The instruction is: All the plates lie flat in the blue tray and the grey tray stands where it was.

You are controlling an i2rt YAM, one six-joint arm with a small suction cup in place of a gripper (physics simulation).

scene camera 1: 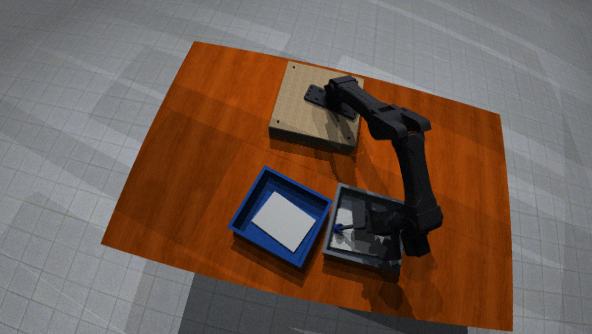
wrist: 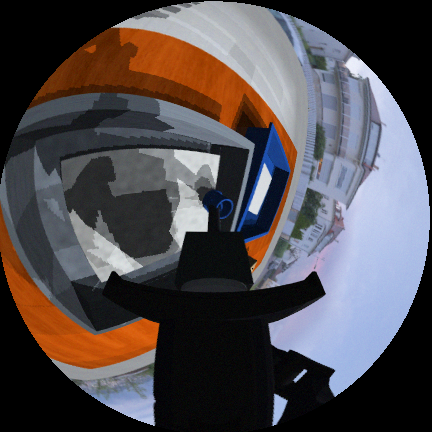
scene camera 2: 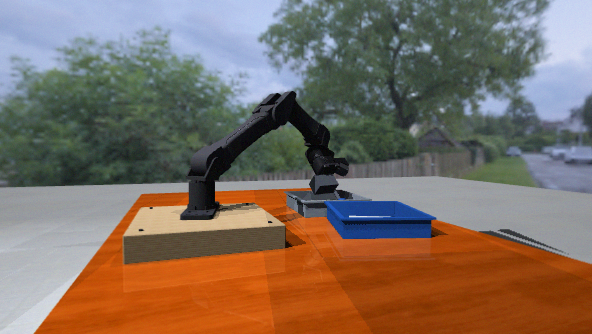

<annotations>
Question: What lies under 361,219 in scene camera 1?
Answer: My suction cup.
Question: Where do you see my suction cup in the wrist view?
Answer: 227,205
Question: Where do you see a blue tray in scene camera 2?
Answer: At 399,220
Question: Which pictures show the blue tray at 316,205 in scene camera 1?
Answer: Scene camera 1, the wrist view and scene camera 2: all of them.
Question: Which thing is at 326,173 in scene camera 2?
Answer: My suction cup.
</annotations>
